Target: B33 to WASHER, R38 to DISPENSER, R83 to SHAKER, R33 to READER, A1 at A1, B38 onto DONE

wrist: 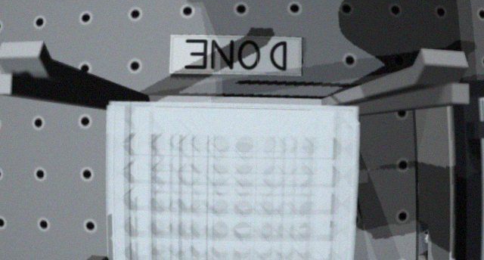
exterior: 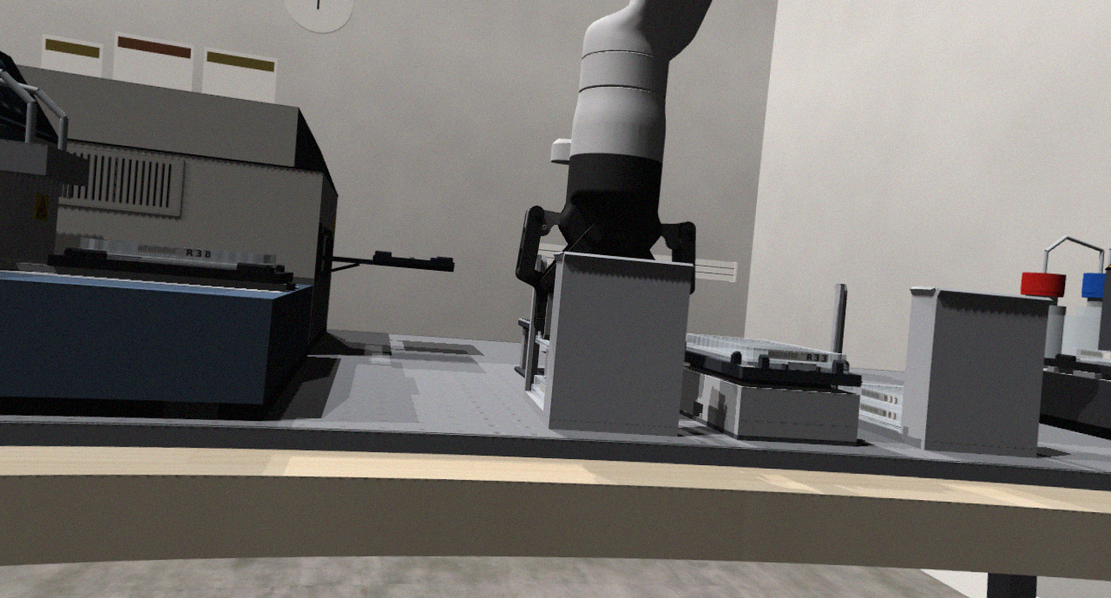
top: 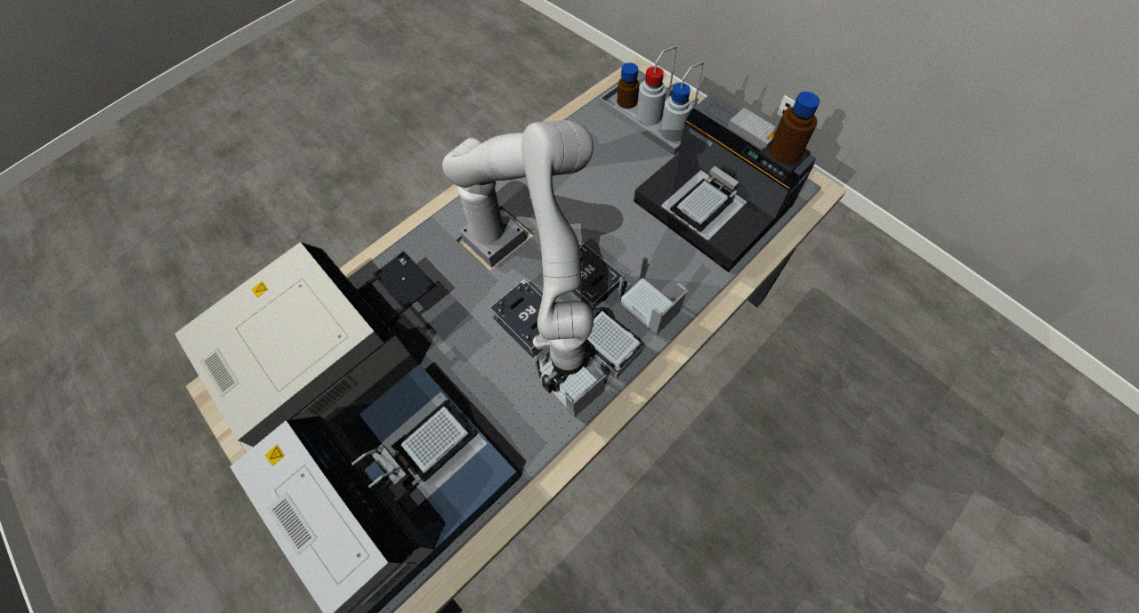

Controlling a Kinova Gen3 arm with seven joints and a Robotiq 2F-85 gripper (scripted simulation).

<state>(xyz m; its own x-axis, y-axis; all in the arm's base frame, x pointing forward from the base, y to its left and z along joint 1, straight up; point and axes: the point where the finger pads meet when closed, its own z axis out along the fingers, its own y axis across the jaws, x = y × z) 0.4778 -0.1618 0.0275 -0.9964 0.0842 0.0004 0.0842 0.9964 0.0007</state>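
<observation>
My gripper is now 14 cm to the right of the plate R33 and 1 cm above it. Round my hand: RG nest (20 cm behind, 5 cm to the left, 1 cm below); plate B38 (1 cm below); plate B33 (30 cm to the left, 4 cm below).
</observation>
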